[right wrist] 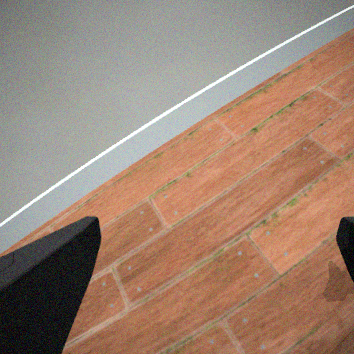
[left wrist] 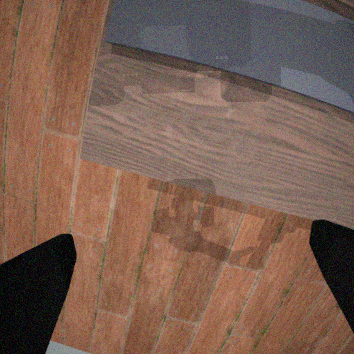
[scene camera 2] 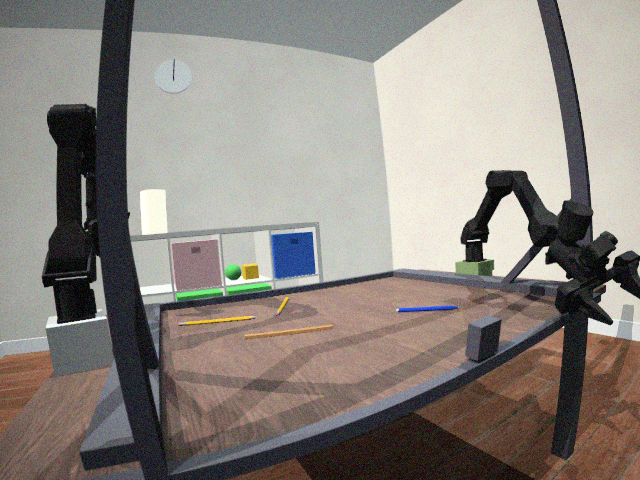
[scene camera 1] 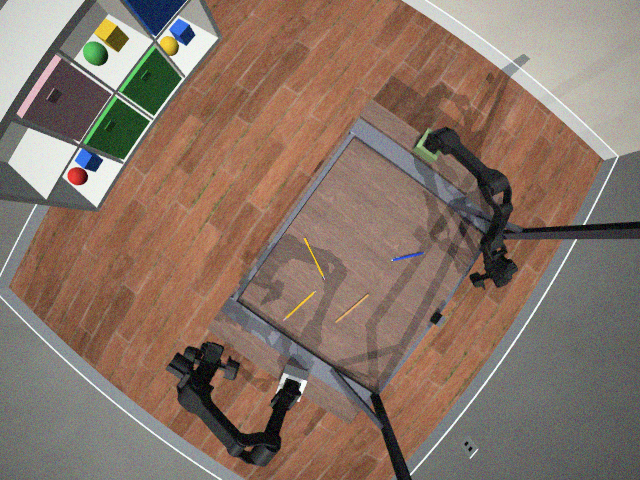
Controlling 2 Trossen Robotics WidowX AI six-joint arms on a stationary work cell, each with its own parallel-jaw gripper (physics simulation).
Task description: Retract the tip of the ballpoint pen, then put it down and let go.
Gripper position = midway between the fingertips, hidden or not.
Note:
My left gripper (scene camera 1: pixel 217 352) is open and holds nothing. My right gripper (right wrist: pixel 221 229) is open, with nothing in its grasp.
My left gripper also shows in the left wrist view (left wrist: pixel 193 240).

